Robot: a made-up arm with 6 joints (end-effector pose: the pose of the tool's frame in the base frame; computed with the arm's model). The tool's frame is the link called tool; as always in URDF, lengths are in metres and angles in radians.
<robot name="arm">
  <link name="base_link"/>
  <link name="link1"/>
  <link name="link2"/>
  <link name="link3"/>
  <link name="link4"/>
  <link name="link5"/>
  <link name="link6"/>
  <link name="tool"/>
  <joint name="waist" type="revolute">
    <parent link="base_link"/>
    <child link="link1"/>
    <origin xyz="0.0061 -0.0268 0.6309"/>
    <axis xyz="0 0 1"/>
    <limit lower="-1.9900" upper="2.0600"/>
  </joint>
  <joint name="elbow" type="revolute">
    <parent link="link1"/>
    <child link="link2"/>
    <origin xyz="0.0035 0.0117 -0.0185"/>
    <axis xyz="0 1 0"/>
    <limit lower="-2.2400" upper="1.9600"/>
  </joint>
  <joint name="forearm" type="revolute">
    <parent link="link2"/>
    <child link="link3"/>
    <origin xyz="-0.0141 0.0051 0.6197"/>
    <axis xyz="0 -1 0"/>
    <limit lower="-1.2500" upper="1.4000"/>
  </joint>
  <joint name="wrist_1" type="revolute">
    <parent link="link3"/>
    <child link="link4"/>
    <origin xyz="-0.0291 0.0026 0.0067"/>
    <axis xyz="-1 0 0"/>
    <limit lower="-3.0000" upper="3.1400"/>
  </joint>
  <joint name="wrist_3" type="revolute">
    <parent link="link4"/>
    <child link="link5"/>
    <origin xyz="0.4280 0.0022 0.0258"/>
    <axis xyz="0 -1 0"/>
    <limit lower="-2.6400" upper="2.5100"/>
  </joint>
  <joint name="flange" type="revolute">
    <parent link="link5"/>
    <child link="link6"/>
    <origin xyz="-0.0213 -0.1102 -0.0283"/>
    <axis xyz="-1 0 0"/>
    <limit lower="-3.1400" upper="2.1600"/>
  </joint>
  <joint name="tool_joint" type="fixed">
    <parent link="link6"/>
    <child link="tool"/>
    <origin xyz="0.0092 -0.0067 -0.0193" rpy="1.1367 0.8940 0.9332"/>
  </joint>
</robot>
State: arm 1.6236 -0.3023 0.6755 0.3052 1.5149 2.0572
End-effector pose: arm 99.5 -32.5 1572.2 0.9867 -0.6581 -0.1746
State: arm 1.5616 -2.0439 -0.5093 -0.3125 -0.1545 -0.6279
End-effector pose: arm 73.3 -512.1 695.2 0.5066 0.3885 2.9904
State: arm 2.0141 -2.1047 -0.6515 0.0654 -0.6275 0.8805
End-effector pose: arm 316.8 -431.3 652.9 -0.3746 0.1399 1.6486
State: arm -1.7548 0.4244 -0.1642 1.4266 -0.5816 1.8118
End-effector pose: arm -91.1 -654.9 1083.1 0.8153 -2.4223 0.4637
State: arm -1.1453 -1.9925 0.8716 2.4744 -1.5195 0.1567
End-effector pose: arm -247.2 856.2 392.7 1.8692 -2.0211 -1.0548
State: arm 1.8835 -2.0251 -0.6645 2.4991 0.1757 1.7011
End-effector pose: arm 55.6 -580.9 725.9 -0.3076 -0.7689 -1.6664
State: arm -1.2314 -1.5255 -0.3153 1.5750 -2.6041 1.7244
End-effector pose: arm -129.3 560.9 1047.1 -1.7595 -2.0040 0.9354
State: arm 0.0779 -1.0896 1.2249 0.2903 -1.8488 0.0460
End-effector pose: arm -844.0 -170.3 1089.7 0.6822 0.6648 0.3083
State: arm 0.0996 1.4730 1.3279 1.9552 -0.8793 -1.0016
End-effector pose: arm 980.6 132.4 726.9 0.1522 1.0173 -0.9353
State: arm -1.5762 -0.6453 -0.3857 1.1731 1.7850 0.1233
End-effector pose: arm 2.1 -46.6 1333.5 -1.0914 0.4681 -0.7792
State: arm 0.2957 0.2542 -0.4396 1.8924 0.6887 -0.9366
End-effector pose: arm 506.4 161.2 1027.8 -0.8438 1.8116 0.7806
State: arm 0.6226 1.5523 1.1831 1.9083 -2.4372 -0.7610
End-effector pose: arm 752.3 653.9 574.1 0.5583 0.5781 -1.8807
